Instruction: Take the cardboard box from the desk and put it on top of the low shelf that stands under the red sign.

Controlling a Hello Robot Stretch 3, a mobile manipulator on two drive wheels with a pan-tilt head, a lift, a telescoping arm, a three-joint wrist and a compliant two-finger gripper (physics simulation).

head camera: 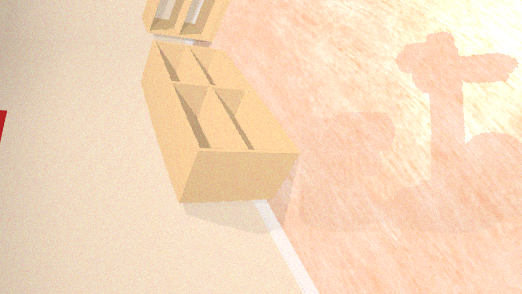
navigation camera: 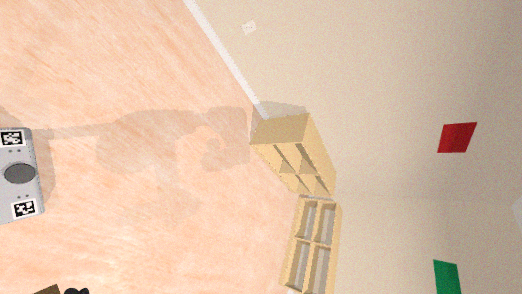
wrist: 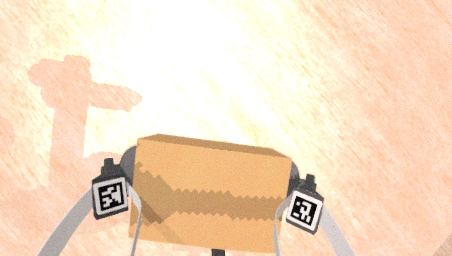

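Pixels of known places: robot's base, origin of the base link: [navigation camera: 19, 171].
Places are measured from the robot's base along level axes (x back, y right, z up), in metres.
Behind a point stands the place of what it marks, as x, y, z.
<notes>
The cardboard box [wrist: 210, 180] [navigation camera: 49, 290] @[-0.015, 0.145, 0.834] is between the two fingertips of my gripper [wrist: 210, 170] @[0.022, 0.181, 0.817] in the wrist view, held above the floor. My gripper is shut on it, with a fingertip pressed to each side. A corner of the box shows at the bottom left of the navigation view. The low shelf [head camera: 240, 175] @[-1.643, -0.079, 0.315] [navigation camera: 285, 129] @[-1.648, -0.086, 0.395] is light wood with open compartments and stands against the wall, apart from the box. The red sign [navigation camera: 457, 137] @[-2.254, 0.128, 1.762] [head camera: 2, 125] @[-2.306, 0.177, 1.657] is on the wall above that shelf. The desk does not show clearly.
A second wooden shelf [head camera: 216, 22] @[-2.523, 1.137, 0.042] [navigation camera: 336, 240] @[-2.456, 1.477, 0.610] stands close beside the low shelf. A green sign [navigation camera: 447, 276] @[-2.573, 1.682, 1.758] is on the wall above it. My base [navigation camera: 7, 200] @[0.037, 0.088, 0.160] shows at the left of the navigation view. A white baseboard [head camera: 285, 244] @[-1.601, -0.482, 0.039] [navigation camera: 225, 52] @[-1.239, -0.828, 0.075] runs along the wall.
</notes>
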